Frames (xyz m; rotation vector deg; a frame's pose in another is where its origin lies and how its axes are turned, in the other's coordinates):
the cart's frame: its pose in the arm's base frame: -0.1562 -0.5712 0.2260 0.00 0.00 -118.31
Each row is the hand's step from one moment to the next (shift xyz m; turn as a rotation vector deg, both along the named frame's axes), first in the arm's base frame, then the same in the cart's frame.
Working: the arm's base frame: its pose in the cart's frame: -0.5770 -0.1334 -0.2260 0.00 0.00 118.31

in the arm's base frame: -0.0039 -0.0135 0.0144 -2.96 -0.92 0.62
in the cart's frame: 0.0137 0.0030 0.0144 2.21 -2.17 0.62
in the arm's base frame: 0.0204 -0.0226 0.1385 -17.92 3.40 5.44
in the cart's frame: 0.0102 0.0287 0.1385 5.51 -17.39 5.44
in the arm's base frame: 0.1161 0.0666 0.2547 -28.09 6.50 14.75
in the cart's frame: -0.1137 0.0706 0.2547 7.60 -27.81 14.75
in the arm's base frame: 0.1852 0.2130 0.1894 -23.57 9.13 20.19
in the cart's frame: -0.2754 0.0620 0.1894 3.14 -25.08 20.19
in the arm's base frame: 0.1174 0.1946 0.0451 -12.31 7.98 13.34
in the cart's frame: -0.2270 0.0111 0.0451 -1.19 -14.62 13.34
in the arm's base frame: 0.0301 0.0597 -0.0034 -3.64 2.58 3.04
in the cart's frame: -0.0668 -0.0018 -0.0034 -0.55 -4.43 3.04
